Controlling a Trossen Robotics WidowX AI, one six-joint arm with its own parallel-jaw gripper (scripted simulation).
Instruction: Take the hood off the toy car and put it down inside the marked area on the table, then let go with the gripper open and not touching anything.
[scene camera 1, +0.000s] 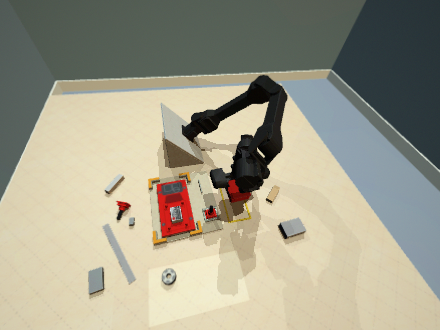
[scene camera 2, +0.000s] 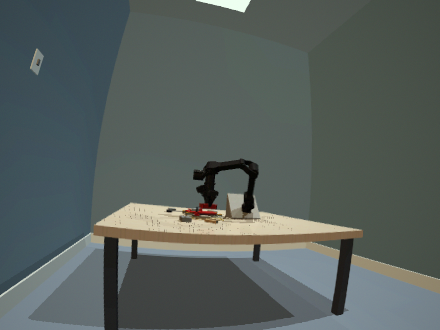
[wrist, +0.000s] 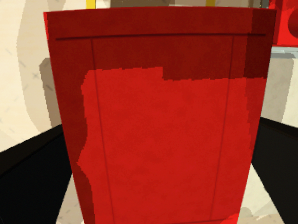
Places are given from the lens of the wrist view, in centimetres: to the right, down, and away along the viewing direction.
gripper (wrist: 160, 128): 0, 1, 10
red hood (wrist: 159, 111): 0, 0, 8
